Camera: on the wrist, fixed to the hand. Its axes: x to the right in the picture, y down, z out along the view.
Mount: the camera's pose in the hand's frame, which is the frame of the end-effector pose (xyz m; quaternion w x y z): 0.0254 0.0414 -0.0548 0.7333 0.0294 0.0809 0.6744
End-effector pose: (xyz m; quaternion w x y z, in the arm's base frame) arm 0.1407 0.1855 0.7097 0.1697 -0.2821 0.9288 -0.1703
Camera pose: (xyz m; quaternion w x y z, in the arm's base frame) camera 0.0790 0.2152 0.7355 0.1724 0.4383 0.8801 -0.0606
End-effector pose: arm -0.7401 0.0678 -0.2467 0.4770 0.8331 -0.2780 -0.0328
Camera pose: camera -0.7190 0.0816 -0.1779 0.3699 0.4401 -0.7281 0.3732
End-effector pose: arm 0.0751 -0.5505 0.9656 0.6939 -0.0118 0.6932 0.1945
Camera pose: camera 0.0098 -0.5215 0.9494 0.3219 0.4635 0.5782 0.5893
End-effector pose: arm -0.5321 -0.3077 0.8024 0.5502 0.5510 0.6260 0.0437
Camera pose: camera -0.5405 -0.2426 0.8349 0.3071 0.8388 0.1332 0.4293
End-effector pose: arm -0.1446 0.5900 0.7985 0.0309 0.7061 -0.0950 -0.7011
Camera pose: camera -0.0938 0.5400 0.7817 0.4824 0.5113 -0.5640 -0.4333
